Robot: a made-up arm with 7 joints.
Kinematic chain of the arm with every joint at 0, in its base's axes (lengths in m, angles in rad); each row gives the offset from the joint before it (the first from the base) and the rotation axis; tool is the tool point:
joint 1: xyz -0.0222 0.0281 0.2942 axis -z
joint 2: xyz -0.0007 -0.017 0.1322 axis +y
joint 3: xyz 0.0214 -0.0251 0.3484 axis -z
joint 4: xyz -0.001 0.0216 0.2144 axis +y
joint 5: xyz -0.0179 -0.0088 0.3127 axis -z
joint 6: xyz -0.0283 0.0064 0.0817 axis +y
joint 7: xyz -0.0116 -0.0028 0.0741 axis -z
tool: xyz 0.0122 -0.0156 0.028
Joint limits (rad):
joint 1: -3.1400..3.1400
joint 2: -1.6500..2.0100
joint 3: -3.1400..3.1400
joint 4: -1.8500..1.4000
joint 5: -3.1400..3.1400
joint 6: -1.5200..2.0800
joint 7: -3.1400..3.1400
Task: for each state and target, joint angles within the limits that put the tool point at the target. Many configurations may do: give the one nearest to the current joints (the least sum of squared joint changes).
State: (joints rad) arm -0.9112 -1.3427 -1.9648 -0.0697 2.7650 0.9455 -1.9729
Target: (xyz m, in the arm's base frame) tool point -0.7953 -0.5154 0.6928
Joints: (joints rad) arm -0.4673 -1.3996 -2.0045 -0.1069 2.7311 1.3886 -1.9035
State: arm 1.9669 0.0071 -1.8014 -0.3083 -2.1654 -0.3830 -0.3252
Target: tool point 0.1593 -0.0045 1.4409
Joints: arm 2.4301 -0.1261 -1.7556 0.3449 -2.1958 -0.2911 -0.3272
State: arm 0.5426 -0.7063 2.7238 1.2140 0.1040 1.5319 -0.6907
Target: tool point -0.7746 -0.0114 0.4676
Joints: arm 0.2592 -1.0450 2.6552 1.2376 0.0892 1.4574 -0.6915
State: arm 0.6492 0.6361 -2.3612 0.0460 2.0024 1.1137 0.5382
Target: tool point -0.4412 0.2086 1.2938
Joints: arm 0.2328 -0.3839 -2.5678 0.5086 1.9818 1.2346 0.5091
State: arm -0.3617 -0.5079 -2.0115 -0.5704 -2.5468 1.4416 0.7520
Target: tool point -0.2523 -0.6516 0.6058
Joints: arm -0.5596 -1.1708 -1.5546 -1.3504 -2.5840 1.5842 0.7295
